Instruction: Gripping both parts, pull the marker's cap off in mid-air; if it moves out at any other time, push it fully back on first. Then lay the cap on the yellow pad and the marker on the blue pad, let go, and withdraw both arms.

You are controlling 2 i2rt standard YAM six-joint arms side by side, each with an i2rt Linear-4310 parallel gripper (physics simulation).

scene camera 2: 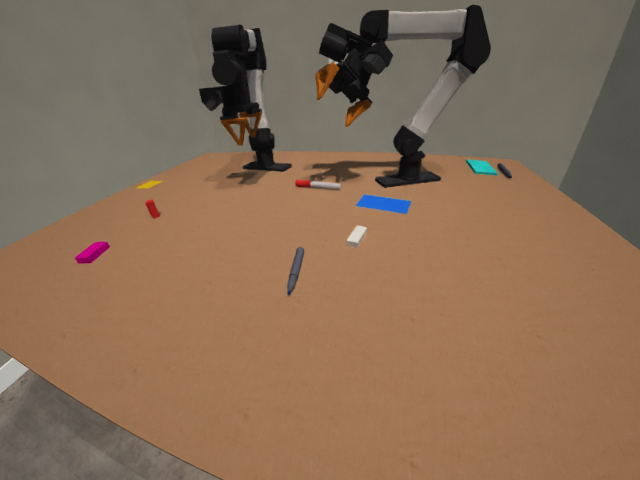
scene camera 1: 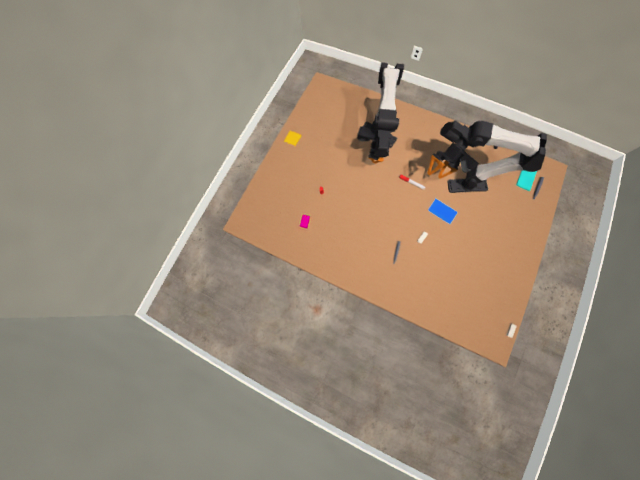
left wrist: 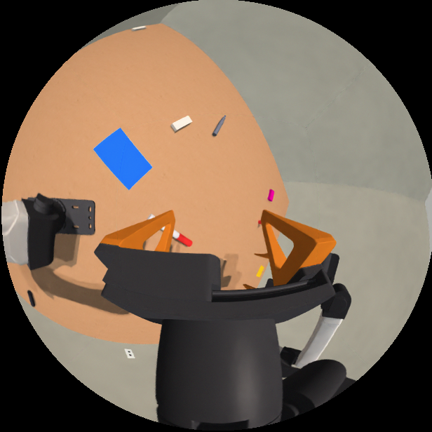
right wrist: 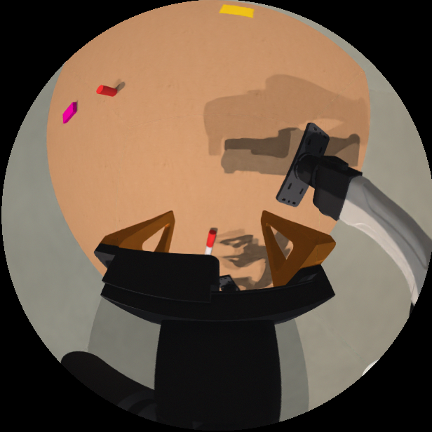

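Pixels of known places: left gripper, between the fingertips: (scene camera 2: 333, 112) (scene camera 1: 433, 176); right gripper, between the fingertips: (scene camera 2: 247, 140); left arm's base, origin of its link: (scene camera 2: 408, 180) (scene camera 1: 467, 185); right arm's base, origin of its link: (scene camera 2: 266, 167).
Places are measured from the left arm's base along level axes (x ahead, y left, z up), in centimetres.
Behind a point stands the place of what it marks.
The marker, a white barrel (scene camera 1: 417, 183) @(x -1.7, y -26.1, z 1.9 cm) (scene camera 2: 325, 185) @(x -0.9, y -26.5, z 1.3 cm) with a red cap (scene camera 1: 404, 178) @(x -4.9, y -32.3, z 1.9 cm) (scene camera 2: 302, 183) @(x -4.7, y -32.7, z 1.5 cm) (left wrist: 184, 240) (right wrist: 211, 238) on one end, lies on the table. The cap sits against the barrel. The blue pad (scene camera 1: 442, 211) @(x 13.3, y -14.9, z 0.1 cm) (scene camera 2: 383, 204) @(x 13.8, y -15.1, z 0.1 cm) (left wrist: 123, 159) lies near the barrel end. The yellow pad (scene camera 1: 292, 137) @(x -35.0, y -90.3, z 0.1 cm) (scene camera 2: 149, 184) @(x -34.6, y -90.1, z 0.0 cm) (left wrist: 260, 271) (right wrist: 237, 11) lies at the far left in scene camera 1. My left gripper (scene camera 2: 336, 105) @(x 4.0, y -24.7, z 21.2 cm) (left wrist: 217, 214) is open and empty, above the table behind the marker. My right gripper (scene camera 2: 247, 135) @(x -12.5, y -47.0, z 14.3 cm) (right wrist: 217, 215) is open and empty, above the table left of the marker in scene camera 2.
A loose red piece (scene camera 1: 321, 190) @(x 0.3, y -74.9, z 4.6 cm) (scene camera 2: 152, 208) @(x 0.3, y -74.5, z 2.9 cm) (right wrist: 107, 91) and a magenta block (scene camera 1: 305, 221) @(x 15.2, y -83.7, z 1.5 cm) (scene camera 2: 93, 252) @(x 16.4, y -82.7, z 1.4 cm) lie at the left. A grey pen (scene camera 1: 397, 252) @(x 33.2, y -39.7, z 1.4 cm) (scene camera 2: 295, 271) @(x 34.3, y -40.0, z 1.4 cm) and a white block (scene camera 1: 422, 237) @(x 26.4, y -26.9, z 1.2 cm) (scene camera 2: 356, 235) @(x 26.9, y -27.1, z 1.2 cm) lie in front of the blue pad. A teal block (scene camera 1: 526, 179) @(x -1.7, y 31.2, z 0.8 cm) (scene camera 2: 481, 166) @(x -3.1, y 32.0, z 0.8 cm) lies at the right.
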